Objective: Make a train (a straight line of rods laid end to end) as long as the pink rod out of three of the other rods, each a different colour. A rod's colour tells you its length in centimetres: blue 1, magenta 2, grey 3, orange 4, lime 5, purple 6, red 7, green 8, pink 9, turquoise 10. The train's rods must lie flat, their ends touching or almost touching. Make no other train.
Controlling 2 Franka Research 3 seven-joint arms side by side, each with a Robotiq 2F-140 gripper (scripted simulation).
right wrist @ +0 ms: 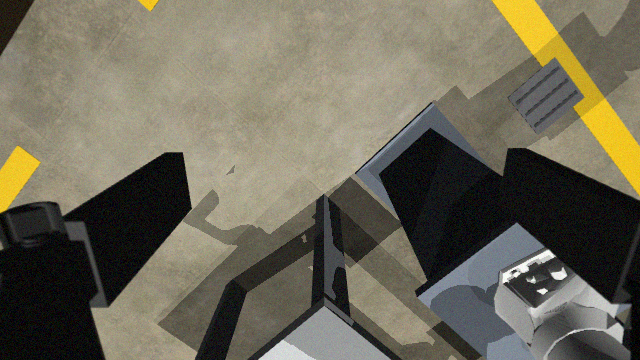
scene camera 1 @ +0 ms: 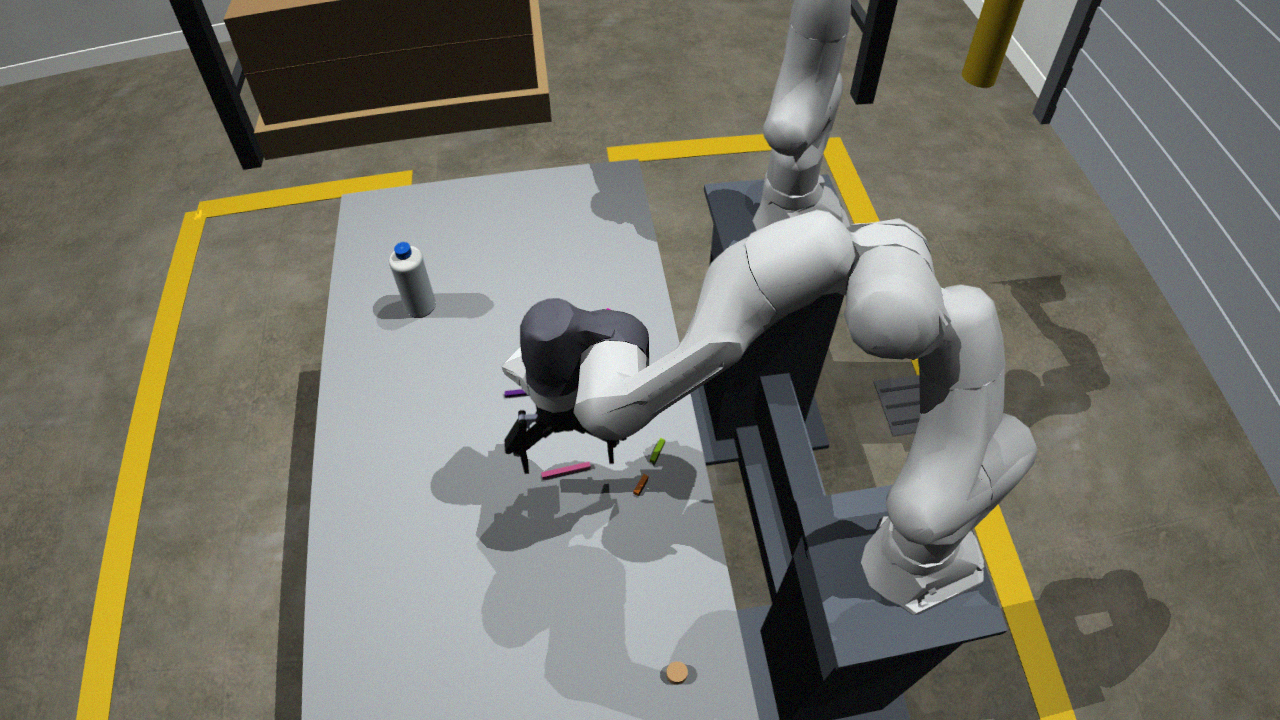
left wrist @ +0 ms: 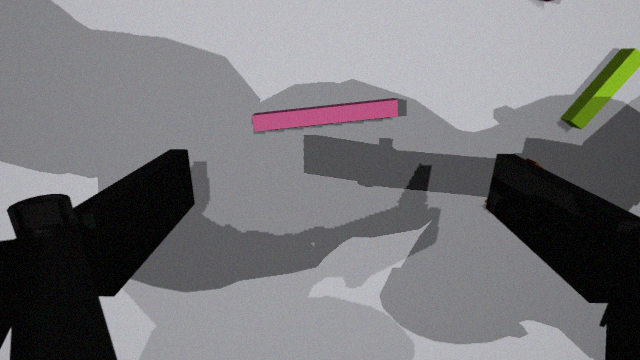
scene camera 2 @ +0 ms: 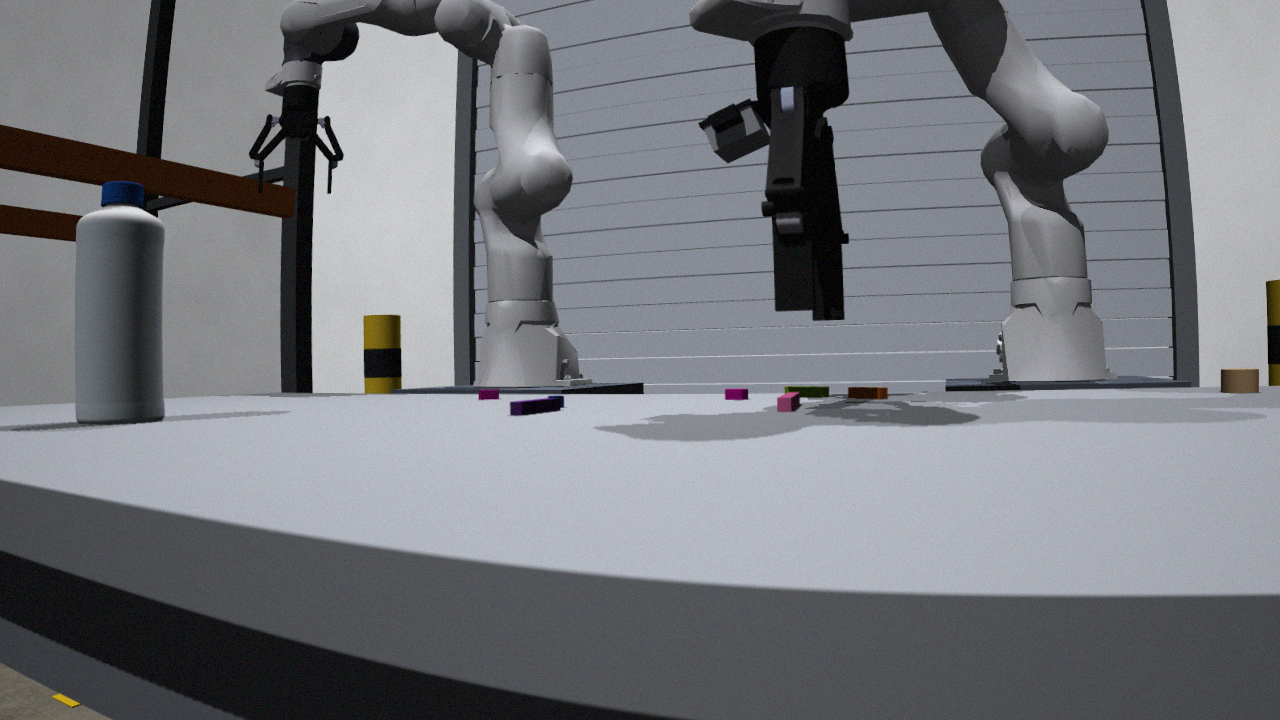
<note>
In view: the left gripper [scene camera 2: 813, 315], the right gripper [scene camera 2: 294, 191] and a pink rod [left wrist: 383, 108].
The left gripper is seen too in scene camera 1 [scene camera 1: 568, 462] and in the left wrist view [left wrist: 341, 179]. The right gripper also shows in the right wrist view [right wrist: 344, 179]. The right wrist view does not show the pink rod: it is out of frame.
</note>
